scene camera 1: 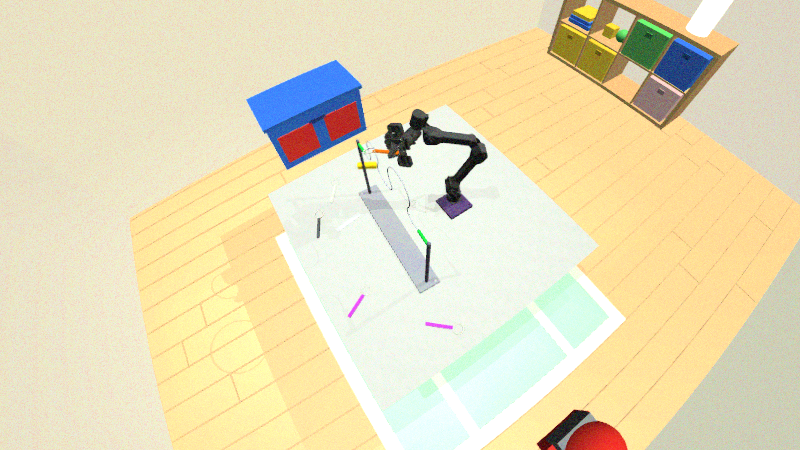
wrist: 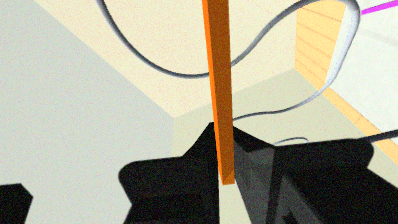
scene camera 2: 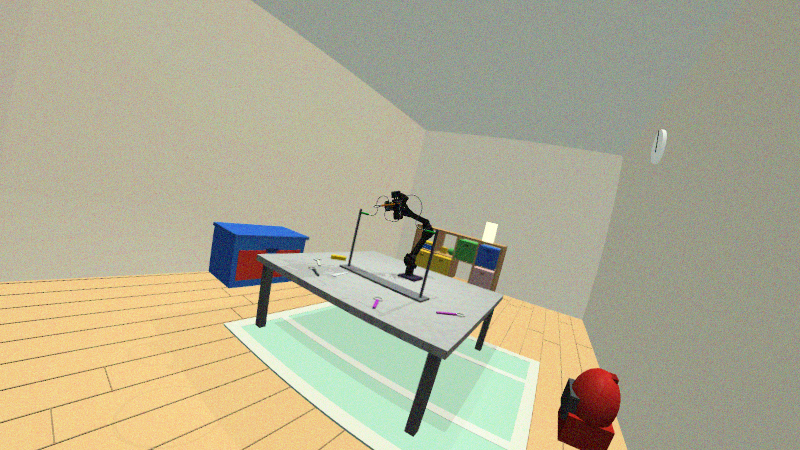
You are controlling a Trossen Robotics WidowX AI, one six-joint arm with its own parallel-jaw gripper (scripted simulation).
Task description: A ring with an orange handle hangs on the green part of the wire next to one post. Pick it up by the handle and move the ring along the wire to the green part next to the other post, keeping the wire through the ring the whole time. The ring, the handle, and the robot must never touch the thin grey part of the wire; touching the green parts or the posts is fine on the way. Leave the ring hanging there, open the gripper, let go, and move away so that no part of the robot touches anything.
Labels:
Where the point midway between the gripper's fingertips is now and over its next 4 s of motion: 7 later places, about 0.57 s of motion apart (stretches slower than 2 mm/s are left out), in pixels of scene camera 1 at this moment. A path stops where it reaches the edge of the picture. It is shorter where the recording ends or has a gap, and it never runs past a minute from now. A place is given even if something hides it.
My gripper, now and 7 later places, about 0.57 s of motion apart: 388, 157; 388, 159; 389, 163; 389, 166; 387, 167; 384, 165; 381, 162; 378, 157

